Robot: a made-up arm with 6 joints.
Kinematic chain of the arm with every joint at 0, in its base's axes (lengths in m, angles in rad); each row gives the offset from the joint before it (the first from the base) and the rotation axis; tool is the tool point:
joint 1: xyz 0 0 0.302 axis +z
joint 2: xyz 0 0 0 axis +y
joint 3: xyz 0 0 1.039 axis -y
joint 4: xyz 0 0 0 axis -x
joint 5: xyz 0.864 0 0 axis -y
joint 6: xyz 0 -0.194 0 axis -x
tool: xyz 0 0 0
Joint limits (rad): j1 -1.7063..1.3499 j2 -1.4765..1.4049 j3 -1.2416..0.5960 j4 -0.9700..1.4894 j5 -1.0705..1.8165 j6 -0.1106..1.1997
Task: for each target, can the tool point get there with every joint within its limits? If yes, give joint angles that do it. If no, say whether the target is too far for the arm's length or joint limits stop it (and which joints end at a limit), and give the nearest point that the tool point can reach.
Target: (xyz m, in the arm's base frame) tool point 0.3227 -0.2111 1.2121
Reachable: yes | joints -0.1781 -0.5215 -0.6516 0.6820 0.2130 0.7273
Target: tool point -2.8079 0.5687 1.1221
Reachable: no: too far | nearest point -1.5873 0.3215 1.0644 | short by 1.247 m
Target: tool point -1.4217 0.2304 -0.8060
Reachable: no: joint limits stop it (at a limit: joint 1, joint 2) | nearest point -0.2562 -0.4427 -0.1915 | short by 1.480 m
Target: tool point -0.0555 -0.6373 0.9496
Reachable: yes | joints -1.3780 -0.1607 -0.5186 -0.4273 0.3234 0.9612
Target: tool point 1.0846 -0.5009 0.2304
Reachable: yes | joints -0.2712 0.8414 -0.2745 0.1433 0.0800 0.0516
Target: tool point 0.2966 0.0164 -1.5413
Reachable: no: joint limits stop it (at a limit: joint 2, joint 4) | nearest point 0.7230 0.0400 -0.3591 | short by 1.257 m
